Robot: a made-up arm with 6 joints. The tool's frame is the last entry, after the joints.
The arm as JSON. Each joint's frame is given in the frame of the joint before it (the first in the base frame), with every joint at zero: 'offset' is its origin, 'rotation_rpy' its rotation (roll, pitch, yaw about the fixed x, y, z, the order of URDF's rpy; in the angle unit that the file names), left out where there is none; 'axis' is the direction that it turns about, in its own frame. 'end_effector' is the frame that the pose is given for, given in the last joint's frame.
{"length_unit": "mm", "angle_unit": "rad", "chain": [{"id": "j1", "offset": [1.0, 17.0, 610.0], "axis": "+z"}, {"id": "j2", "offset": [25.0, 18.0, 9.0], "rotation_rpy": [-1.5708, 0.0, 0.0], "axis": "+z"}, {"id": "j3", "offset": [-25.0, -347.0, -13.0], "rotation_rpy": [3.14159, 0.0, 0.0], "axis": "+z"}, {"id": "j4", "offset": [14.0, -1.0, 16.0], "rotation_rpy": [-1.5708, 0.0, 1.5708], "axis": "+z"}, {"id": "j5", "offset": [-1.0, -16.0, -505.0], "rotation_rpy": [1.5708, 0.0, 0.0], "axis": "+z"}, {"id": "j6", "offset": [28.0, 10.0, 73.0], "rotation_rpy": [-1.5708, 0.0, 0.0], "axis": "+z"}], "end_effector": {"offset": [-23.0, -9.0, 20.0], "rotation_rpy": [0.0, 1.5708, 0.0]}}
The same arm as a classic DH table. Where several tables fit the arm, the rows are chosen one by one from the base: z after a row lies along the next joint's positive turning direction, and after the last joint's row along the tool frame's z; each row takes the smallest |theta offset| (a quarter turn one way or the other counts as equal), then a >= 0, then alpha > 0; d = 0 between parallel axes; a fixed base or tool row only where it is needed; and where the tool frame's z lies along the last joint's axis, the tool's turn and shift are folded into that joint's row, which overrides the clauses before.
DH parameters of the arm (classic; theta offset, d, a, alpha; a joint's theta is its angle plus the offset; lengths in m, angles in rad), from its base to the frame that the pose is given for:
base (fixed): 1.512 0 0.017 0
j1: -1.512 0.619 0.025 -1.5708
j2: 1.4989 0 -0.3479 3.1416
j3: -0.0719 0.011 0.001 1.5708
j4: 0 -0.519 0.001 -1.5708
j5: 0 0.089 -0.028 1.5708
j6: 1.5708 0.03 0.009 -1.5708
tool (fixed): 1.5708 -0.023 0 0

